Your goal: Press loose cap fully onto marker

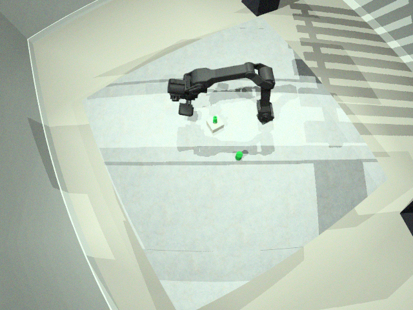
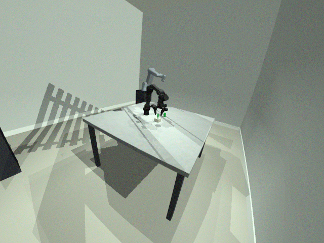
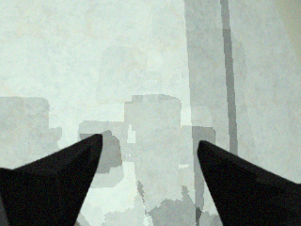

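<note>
Now: the green cap 340 mm to the left of my gripper tip, 110 mm below it and 100 mm behind it. Also, from my gripper tip: holder block (140 mm to the left, 110 mm below, 90 mm behind).
</note>
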